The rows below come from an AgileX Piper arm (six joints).
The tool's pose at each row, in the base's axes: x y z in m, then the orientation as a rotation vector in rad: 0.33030 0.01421 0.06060 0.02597 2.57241 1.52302; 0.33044 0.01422 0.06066 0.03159 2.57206 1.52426; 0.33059 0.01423 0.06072 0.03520 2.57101 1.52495; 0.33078 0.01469 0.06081 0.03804 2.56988 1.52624; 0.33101 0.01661 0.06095 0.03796 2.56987 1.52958; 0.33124 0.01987 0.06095 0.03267 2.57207 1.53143; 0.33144 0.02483 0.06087 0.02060 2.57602 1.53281; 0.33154 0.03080 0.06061 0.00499 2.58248 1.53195; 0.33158 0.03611 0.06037 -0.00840 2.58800 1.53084; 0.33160 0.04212 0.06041 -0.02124 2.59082 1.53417; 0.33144 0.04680 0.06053 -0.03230 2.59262 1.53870; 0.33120 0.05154 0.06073 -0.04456 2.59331 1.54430
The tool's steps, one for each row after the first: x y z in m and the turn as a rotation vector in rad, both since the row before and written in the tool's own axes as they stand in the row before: -0.00014 0.00005 0.00000 -0.00054 -0.00160 0.00347; -0.00015 0.00005 0.00000 -0.00057 -0.00169 0.00186; -0.00015 0.00029 0.00039 -0.00098 -0.00124 0.00156; -0.00005 0.00103 0.00164 -0.00190 0.00144 0.00095; 0.00009 0.00155 0.00288 -0.00054 0.00419 -0.00160; 0.00028 0.00230 0.00439 0.00000 0.00756 -0.00490; 0.00044 0.00263 0.00535 0.00197 0.00973 -0.00650; 0.00038 0.00235 0.00475 0.00189 0.00821 -0.00564; 0.00036 0.00294 0.00523 -0.00153 0.00788 -0.00512; 0.00040 0.00238 0.00402 -0.00247 0.00704 -0.00415; 0.00043 0.00247 0.00403 -0.00350 0.00709 -0.00495
